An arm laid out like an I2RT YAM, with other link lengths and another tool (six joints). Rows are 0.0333 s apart.
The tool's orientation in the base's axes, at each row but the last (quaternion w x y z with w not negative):
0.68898 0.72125 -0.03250 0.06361
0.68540 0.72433 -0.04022 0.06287
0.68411 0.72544 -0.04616 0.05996
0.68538 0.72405 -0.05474 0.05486
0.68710 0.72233 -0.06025 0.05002
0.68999 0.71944 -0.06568 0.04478
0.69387 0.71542 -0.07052 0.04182
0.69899 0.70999 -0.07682 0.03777
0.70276 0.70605 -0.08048 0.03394
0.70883 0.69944 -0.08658 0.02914
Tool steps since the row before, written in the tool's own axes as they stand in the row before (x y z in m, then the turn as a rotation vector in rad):
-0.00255 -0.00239 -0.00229 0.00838 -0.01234 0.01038
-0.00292 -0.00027 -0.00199 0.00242 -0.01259 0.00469
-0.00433 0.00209 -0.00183 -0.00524 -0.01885 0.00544
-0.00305 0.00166 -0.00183 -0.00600 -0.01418 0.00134
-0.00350 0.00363 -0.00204 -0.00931 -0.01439 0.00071
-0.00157 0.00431 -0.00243 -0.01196 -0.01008 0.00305
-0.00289 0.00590 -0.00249 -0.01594 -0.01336 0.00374
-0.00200 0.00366 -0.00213 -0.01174 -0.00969 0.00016
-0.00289 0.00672 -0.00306 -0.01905 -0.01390 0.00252
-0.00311 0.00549 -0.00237 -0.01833 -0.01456 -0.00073
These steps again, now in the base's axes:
-0.00231 0.00230 -0.00262 0.01044 -0.00942 -0.01151
-0.00292 0.00192 -0.00059 0.00438 -0.00389 -0.01233
-0.00464 0.00164 0.00152 -0.00224 -0.00438 -0.01970
-0.00328 0.00175 0.00127 -0.00373 -0.00054 -0.01499
-0.00400 0.00193 0.00314 -0.00696 0.00016 -0.01568
-0.00216 0.00231 0.00412 -0.01031 -0.00226 -0.01194
-0.00369 0.00245 0.00545 -0.01374 -0.00269 -0.01582
-0.00245 0.00220 0.00333 -0.01001 0.00061 -0.01146
-0.00373 0.00325 0.00620 -0.01668 -0.00127 -0.01681
-0.00376 0.00272 0.00489 -0.01560 0.00190 -0.01737

